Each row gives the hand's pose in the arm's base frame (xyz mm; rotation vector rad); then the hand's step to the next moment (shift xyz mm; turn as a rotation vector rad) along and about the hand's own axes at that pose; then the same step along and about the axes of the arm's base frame.
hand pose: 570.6 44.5 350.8 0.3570 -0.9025 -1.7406
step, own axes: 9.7 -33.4 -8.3 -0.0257 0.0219 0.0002
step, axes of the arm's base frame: -21.1 -8.1 -27.7 0.0242 0.0209 0.0110
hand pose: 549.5 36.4 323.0 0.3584 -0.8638 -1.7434
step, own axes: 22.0 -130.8 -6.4 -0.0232 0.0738 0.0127
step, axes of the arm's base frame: -95.1 -5.6 -92.5 0.0518 0.0164 0.0565
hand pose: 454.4 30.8 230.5 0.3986 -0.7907 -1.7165
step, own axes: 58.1 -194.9 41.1 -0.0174 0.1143 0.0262
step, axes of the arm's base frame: -182.9 -18.1 -96.3 0.0706 0.0099 0.0947
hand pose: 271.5 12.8 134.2 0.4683 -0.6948 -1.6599
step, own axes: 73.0 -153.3 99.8 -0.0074 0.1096 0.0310
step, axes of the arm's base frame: -192.1 -36.5 -23.9 0.0620 0.0015 0.0958
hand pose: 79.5 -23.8 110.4 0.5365 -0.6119 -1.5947
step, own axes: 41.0 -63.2 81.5 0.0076 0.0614 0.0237
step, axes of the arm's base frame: -105.2 -29.6 19.4 0.0293 -0.0103 0.0585
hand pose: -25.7 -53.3 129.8 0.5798 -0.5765 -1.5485
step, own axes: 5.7 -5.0 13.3 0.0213 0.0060 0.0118
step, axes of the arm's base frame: -12.9 -5.2 6.4 -0.0045 -0.0214 0.0123
